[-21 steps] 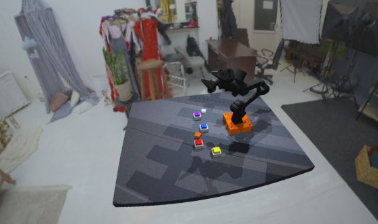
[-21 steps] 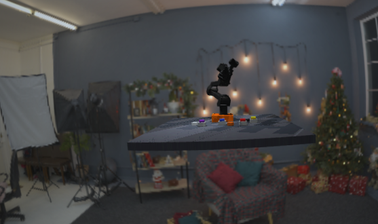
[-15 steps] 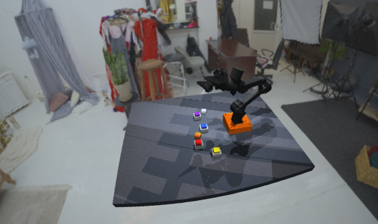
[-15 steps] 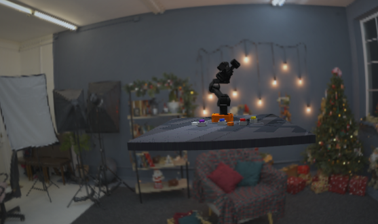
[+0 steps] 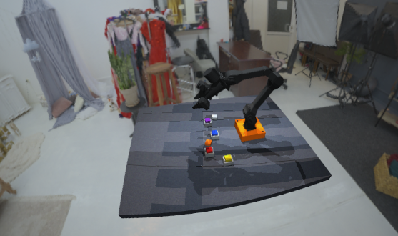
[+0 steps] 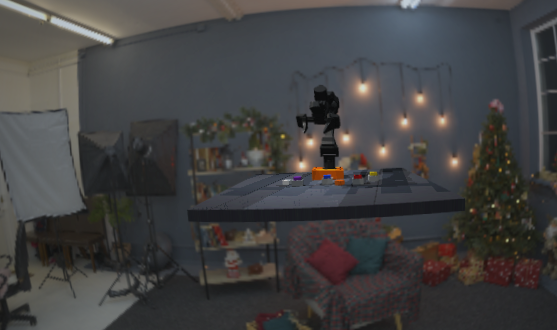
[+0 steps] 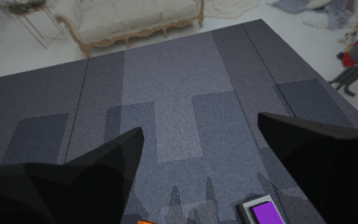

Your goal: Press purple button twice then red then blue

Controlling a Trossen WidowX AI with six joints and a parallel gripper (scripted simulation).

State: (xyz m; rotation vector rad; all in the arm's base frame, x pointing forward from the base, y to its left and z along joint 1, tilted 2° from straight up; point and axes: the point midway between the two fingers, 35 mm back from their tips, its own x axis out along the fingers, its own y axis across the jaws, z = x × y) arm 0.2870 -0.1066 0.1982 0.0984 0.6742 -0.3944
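Right now my gripper tip is 190 mm above the purple button, 100 mm past it and 70 mm to the left of it. The rest, counted from my gripper tip: orange block (220 mm below, 110 mm to the left, 40 mm behind); then red button (190 mm below, 180 mm to the left, 20 mm behind); then blue button (190 mm below, 100 mm behind, 60 mm to the left).
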